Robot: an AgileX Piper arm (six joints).
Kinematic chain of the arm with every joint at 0, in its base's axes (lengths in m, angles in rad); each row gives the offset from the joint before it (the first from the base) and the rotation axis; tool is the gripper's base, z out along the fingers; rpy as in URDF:
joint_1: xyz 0 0 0.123 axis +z
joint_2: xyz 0 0 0 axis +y
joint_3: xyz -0.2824 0 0.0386 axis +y
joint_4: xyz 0.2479 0 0.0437 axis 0.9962 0 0.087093
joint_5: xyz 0 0 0 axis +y
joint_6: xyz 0.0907 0 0.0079 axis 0.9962 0 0.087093
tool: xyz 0 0 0 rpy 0 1.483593 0
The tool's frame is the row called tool.
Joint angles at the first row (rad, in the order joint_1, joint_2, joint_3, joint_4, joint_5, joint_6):
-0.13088 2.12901 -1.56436 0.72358 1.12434 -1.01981
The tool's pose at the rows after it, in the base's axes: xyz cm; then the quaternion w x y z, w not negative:
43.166 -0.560 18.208 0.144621 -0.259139 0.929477 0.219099
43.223 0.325 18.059 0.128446 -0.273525 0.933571 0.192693
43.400 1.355 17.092 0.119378 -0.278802 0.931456 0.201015
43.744 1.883 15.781 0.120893 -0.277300 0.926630 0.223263
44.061 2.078 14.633 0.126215 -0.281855 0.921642 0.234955
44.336 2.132 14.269 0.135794 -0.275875 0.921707 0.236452
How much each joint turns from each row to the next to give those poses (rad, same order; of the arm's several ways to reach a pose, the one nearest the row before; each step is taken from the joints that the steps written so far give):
0.01284 -0.00001 -0.06037 -0.13744 -0.00726 0.10476
0.03275 0.00228 -0.00946 -0.07261 -0.00745 0.03902
0.02261 0.02381 -0.00093 0.01028 -0.00381 0.00004
0.00449 0.03492 -0.00005 0.05402 -0.00966 -0.03196
0.00000 0.02948 0.00000 0.03761 -0.01601 -0.04288
0.00000 0.00973 0.00005 0.02023 -0.02365 -0.00783

